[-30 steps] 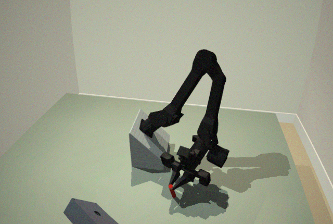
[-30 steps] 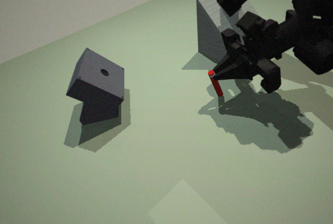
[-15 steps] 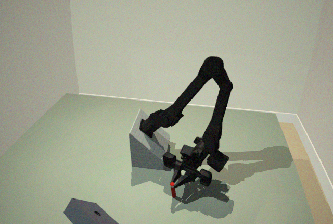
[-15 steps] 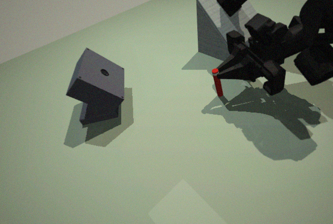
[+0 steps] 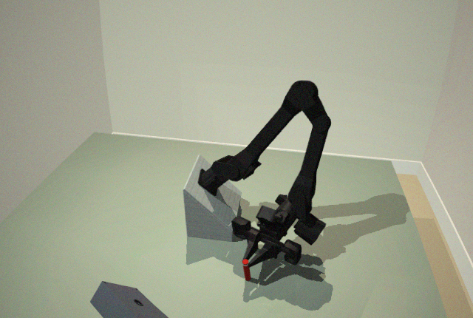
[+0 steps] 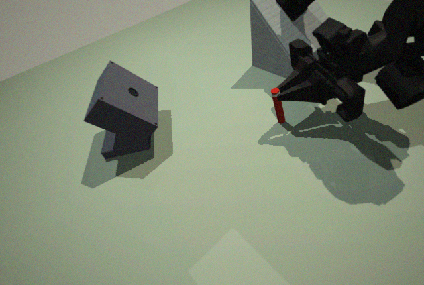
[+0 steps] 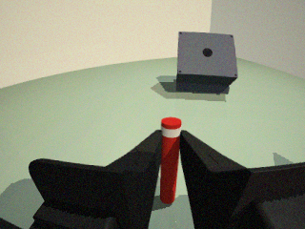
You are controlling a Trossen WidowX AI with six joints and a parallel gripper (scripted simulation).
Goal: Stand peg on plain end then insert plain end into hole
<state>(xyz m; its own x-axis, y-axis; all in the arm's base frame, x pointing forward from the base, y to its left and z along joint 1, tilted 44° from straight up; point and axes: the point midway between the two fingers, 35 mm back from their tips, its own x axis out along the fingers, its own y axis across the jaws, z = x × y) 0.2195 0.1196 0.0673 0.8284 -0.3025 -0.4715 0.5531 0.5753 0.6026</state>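
Right now my gripper tip is 1 cm above the red peg. From my gripper tip the other things lie so: dark sloped panel: 17 cm ahead, 23 cm to the right, 1 cm above.
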